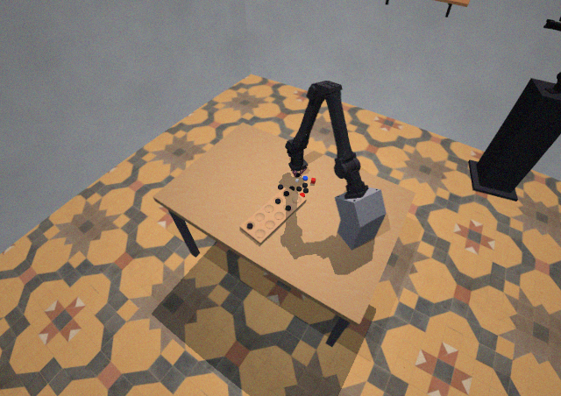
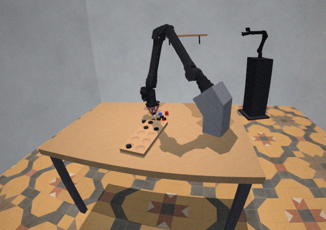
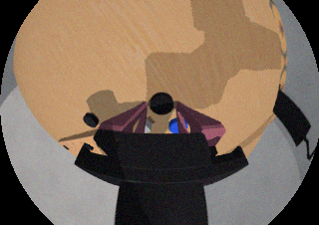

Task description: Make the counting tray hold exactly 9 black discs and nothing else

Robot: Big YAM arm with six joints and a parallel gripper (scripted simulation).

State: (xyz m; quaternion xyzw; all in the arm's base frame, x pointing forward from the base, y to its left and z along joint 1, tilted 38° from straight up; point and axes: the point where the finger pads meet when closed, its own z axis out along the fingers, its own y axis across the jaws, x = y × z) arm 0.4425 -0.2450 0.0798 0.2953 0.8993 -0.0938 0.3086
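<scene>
Right now my hand is 10 mm past the small white piece and 50 mm to the right of it. The rest, counted from my hand: red disc 80 mm behind, 150 mm to the left, 10 mm below; blue disc 50 mm behind, 10 mm to the left, 10 mm below; red cube 110 mm behind, 20 mm to the left.
</scene>
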